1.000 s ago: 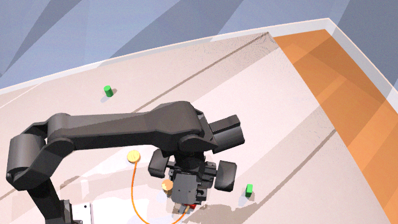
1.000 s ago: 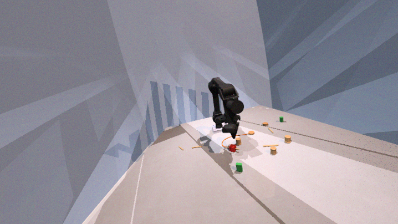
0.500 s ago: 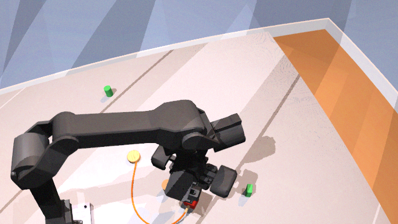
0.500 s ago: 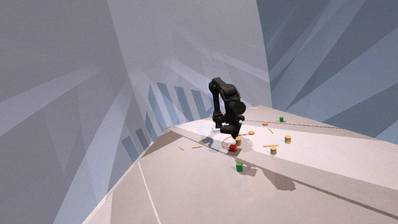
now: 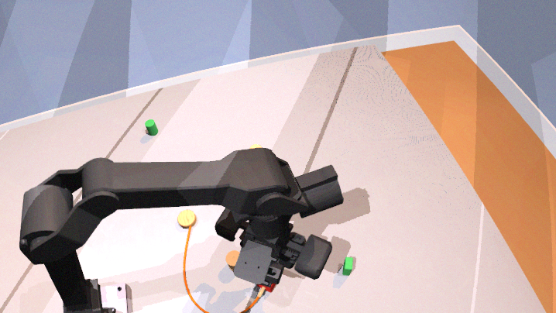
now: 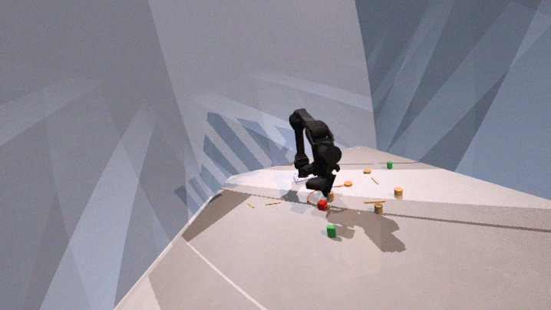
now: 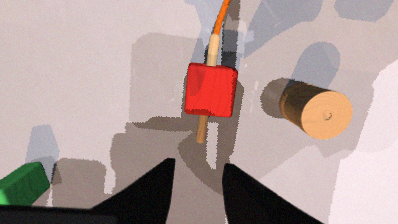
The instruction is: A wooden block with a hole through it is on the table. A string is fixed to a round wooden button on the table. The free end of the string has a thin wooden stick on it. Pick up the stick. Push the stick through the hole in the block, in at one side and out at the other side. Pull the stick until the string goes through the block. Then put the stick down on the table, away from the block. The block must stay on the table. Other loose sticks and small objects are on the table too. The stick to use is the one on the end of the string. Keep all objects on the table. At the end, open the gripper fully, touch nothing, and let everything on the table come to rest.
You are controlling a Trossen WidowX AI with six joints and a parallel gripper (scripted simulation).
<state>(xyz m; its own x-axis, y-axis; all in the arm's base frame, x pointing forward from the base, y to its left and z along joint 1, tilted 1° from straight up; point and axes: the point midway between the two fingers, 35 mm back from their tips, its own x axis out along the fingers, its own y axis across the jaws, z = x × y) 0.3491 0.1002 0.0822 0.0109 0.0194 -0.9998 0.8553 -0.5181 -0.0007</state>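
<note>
Right now my gripper tip is 6 cm above the red block, 2 cm to the left of it and 2 cm past it. Round my gripper tip: green block: 14 cm ahead, 5 cm below, 1 cm to the right; round wooden button: 19 cm behind, 13 cm to the left, 6 cm below; pale wooden cylinder: 8 cm behind, 5 cm below, 2 cm to the left.
</note>
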